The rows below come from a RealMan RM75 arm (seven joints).
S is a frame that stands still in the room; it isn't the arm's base.
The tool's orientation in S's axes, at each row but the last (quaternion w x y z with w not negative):
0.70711 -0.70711 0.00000 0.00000
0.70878 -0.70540 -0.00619 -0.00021
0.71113 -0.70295 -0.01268 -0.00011
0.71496 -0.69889 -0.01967 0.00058
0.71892 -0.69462 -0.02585 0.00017
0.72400 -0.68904 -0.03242 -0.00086
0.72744 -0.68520 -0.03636 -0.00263
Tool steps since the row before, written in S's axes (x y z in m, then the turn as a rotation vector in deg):
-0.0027 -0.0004 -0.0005 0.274 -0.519 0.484
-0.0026 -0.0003 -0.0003 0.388 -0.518 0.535
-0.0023 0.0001 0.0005 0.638 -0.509 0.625
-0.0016 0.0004 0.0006 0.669 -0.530 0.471
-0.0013 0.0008 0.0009 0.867 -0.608 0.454
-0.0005 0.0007 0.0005 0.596 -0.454 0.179
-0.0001 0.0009 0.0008 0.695 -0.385 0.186
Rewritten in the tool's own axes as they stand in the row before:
-0.0027 0.0005 -0.0004 0.274 -0.484 -0.519
-0.0026 0.0003 -0.0003 0.388 -0.534 -0.519
-0.0023 -0.0005 0.0001 0.640 -0.619 -0.513
-0.0016 -0.0006 0.0005 0.666 -0.465 -0.538
-0.0012 -0.0009 0.0009 0.861 -0.444 -0.624
-0.0004 -0.0005 0.0007 0.584 -0.174 -0.472
0.0000 -0.0007 0.0009 0.686 -0.172 -0.407

